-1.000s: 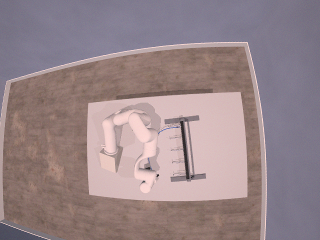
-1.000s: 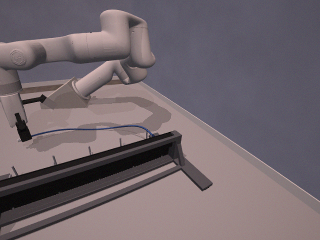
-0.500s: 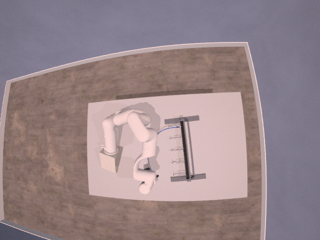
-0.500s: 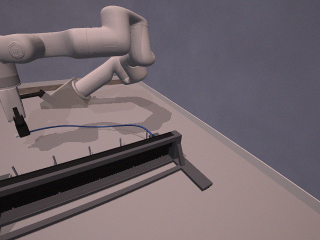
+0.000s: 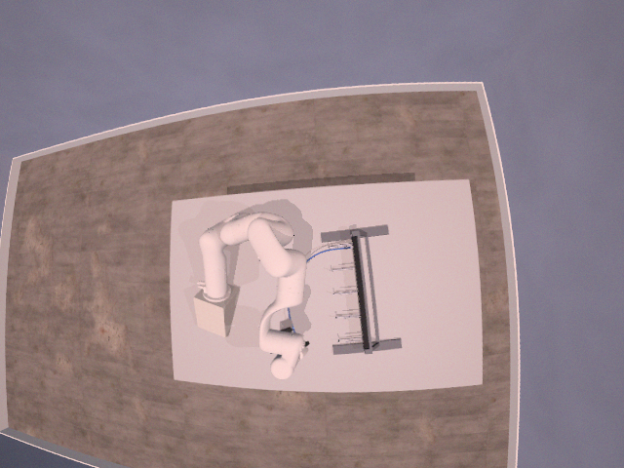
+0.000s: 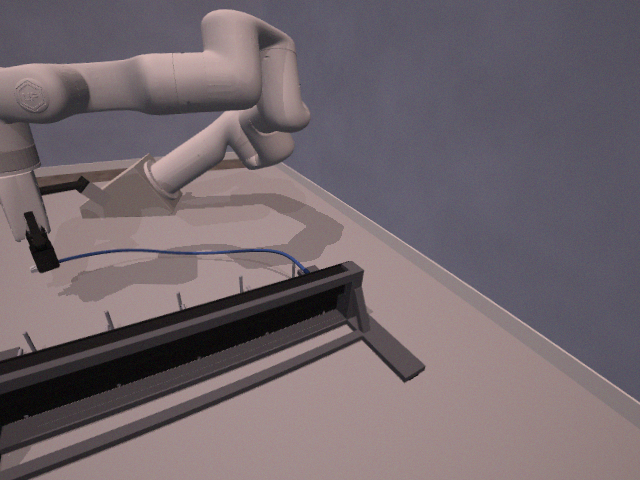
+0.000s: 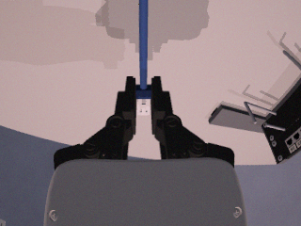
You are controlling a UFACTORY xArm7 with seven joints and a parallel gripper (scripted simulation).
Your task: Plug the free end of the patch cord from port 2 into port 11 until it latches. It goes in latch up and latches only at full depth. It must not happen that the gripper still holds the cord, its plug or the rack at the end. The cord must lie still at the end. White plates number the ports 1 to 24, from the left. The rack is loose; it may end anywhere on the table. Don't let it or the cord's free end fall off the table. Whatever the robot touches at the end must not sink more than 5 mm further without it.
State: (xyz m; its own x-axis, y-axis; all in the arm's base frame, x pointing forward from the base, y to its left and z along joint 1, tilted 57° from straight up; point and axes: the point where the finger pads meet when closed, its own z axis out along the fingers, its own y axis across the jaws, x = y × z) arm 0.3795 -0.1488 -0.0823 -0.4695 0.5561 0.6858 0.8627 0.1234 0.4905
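The plug is 10 mm ahead of my hand, 10 mm to the right of it and 10 mm below it.
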